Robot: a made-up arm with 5 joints.
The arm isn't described. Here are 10 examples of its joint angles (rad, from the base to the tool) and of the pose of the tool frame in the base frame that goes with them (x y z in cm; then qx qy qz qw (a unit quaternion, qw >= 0)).
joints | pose
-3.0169 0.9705 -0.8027 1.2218 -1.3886 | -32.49 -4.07 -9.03 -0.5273 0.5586 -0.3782 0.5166
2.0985 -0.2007 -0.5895 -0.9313 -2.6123 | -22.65 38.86 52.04 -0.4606 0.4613 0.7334 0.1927
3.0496 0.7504 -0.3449 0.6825 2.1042 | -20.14 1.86 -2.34 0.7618 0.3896 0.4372 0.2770
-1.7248 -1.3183 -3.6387 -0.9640 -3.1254 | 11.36 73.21 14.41 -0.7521 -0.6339 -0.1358 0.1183
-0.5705 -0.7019 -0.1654 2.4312 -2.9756 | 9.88 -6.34 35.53 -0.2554 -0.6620 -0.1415 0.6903
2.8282 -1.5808 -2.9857 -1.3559 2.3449 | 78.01 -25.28 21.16 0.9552 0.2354 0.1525 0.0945
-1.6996 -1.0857 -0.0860 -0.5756 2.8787 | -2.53 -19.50 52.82 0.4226 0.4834 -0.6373 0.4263
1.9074 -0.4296 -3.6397 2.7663 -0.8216 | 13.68 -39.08 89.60 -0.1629 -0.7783 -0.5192 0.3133
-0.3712 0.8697 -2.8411 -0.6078 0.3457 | 66.20 -25.77 84.56 0.2599 -0.0974 0.9606 0.0122
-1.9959 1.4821 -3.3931 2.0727 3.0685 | -34.57 -76.36 38.58 -0.8173 -0.5705 -0.0694 0.0413
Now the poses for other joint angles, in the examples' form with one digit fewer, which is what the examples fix.
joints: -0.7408 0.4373 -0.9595 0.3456 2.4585
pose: 45.9 -42.0 20.4 0.029 0.996 -0.058 0.067
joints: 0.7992 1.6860 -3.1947 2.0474 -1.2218
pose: 59.2 60.8 12.3 -0.512 -0.817 0.260 0.056
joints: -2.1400 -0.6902 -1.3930 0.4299 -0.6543
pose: -11.6 -18.2 100.7 0.499 -0.458 0.127 0.725
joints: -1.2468 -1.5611 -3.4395 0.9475 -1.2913
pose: -28.6 85.2 13.3 -0.440 -0.010 0.267 0.857
